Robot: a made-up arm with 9 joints. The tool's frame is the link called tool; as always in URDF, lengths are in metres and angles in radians. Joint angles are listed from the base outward.
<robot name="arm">
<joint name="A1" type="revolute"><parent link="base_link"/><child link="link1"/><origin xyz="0 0 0.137" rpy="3.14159 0 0"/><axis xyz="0 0 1"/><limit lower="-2.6" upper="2.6"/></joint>
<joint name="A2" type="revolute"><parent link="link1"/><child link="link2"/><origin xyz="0.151 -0.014 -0.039" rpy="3.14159 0 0"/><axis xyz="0 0 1"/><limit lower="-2.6" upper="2.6"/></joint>
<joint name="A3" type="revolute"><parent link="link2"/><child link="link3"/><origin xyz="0.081 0.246 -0.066" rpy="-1.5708 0 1.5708"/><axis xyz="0 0 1"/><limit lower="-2.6" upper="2.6"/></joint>
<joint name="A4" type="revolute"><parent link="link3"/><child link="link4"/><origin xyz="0.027 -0.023 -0.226" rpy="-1.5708 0 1.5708"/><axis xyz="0 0 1"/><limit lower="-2.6" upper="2.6"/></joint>
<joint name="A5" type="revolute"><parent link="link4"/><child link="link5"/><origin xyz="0.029 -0.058 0.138" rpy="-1.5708 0 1.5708"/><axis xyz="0 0 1"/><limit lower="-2.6" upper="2.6"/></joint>
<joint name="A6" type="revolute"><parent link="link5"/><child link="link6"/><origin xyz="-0.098 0.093 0.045" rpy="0 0 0"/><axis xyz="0 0 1"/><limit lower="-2.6" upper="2.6"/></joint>
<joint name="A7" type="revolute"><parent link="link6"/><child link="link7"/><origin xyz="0.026 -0.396 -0.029" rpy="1.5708 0 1.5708"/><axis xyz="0 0 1"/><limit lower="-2.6" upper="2.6"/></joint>
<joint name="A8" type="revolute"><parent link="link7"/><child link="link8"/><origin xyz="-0.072 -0.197 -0.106" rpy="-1.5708 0 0"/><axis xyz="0 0 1"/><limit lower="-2.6" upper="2.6"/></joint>
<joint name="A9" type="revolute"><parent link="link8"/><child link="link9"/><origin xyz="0.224 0.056 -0.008" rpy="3.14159 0 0"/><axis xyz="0 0 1"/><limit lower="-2.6" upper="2.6"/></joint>
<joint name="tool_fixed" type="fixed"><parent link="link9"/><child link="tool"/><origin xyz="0.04 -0.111 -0.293" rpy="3.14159 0 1.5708"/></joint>
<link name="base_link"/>
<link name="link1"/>
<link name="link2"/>
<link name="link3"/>
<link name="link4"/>
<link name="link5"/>
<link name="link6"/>
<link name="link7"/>
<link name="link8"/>
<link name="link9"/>
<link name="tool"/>
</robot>
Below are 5 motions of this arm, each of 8 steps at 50 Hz.
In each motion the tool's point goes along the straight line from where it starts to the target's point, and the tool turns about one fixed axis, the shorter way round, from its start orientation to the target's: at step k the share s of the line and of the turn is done. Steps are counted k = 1, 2, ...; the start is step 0. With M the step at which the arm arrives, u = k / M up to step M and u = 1 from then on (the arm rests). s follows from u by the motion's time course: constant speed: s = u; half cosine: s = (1 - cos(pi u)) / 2; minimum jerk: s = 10 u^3 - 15 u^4 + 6 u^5.
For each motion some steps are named. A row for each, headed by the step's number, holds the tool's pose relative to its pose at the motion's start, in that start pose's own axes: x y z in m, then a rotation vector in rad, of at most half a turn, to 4 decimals.
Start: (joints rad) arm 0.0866 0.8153 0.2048 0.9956 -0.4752 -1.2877 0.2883 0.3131 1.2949
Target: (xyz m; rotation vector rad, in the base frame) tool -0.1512 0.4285 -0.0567 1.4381 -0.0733 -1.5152
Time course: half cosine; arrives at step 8
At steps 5, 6, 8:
5: -0.0079 -0.0141 -0.0009 -0.0148 -0.0062 0.0661
6: -0.0098 -0.0174 -0.0011 -0.0182 -0.0076 0.0816
8: -0.0114 -0.0204 -0.0013 -0.0213 -0.0089 0.0956

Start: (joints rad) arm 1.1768 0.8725 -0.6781 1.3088 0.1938 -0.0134 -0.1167 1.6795 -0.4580
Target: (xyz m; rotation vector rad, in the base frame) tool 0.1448 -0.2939 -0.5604 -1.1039 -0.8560 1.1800
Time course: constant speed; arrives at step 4
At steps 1, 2, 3, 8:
1: 0.0070 0.0023 -0.0003 0.0025 -0.0071 -0.0077
2: 0.0140 0.0046 -0.0006 0.0050 -0.0141 -0.0155
3: 0.0210 0.0069 -0.0009 0.0075 -0.0212 -0.0232
8: 0.0280 0.0092 -0.0012 0.0100 -0.0283 -0.0310

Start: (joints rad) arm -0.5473 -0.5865 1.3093 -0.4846 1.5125 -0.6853 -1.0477 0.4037 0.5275
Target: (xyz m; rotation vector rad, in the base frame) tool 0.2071 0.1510 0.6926 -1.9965 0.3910 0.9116
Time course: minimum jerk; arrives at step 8
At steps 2, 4, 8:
2: 0.0011 0.0020 -0.0040 -0.0109 -0.0134 -0.0079
4: 0.0051 0.0098 -0.0191 -0.0526 -0.0648 -0.0382
8: 0.0102 0.0197 -0.0382 -0.1053 -0.1296 -0.0765

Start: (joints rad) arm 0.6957 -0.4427 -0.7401 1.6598 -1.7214 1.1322 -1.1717 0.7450 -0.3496
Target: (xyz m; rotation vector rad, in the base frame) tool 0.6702 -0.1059 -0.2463 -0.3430 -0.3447 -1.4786
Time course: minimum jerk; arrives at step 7
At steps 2, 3, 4, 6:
2: -0.0073 0.0009 0.0063 0.0082 0.0111 0.0166
3: -0.0185 0.0024 0.0160 0.0209 0.0282 0.0423
4: -0.0317 0.0041 0.0276 0.0359 0.0484 0.0727
6: -0.0490 0.0064 0.0426 0.0554 0.0748 0.1124

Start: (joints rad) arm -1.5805 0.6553 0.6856 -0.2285 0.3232 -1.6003 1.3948 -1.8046 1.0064
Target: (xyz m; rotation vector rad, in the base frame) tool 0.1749 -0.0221 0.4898 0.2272 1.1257 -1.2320
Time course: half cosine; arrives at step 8
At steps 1, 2, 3, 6, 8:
1: -0.0008 -0.0008 -0.0001 -0.0012 -0.0009 0.0034
2: -0.0030 -0.0032 -0.0004 -0.0047 -0.0036 0.0133
3: -0.0063 -0.0067 -0.0008 -0.0099 -0.0076 0.0279
6: -0.0175 -0.0186 -0.0023 -0.0274 -0.0211 0.0773
8: -0.0205 -0.0218 -0.0026 -0.0321 -0.0247 0.0905

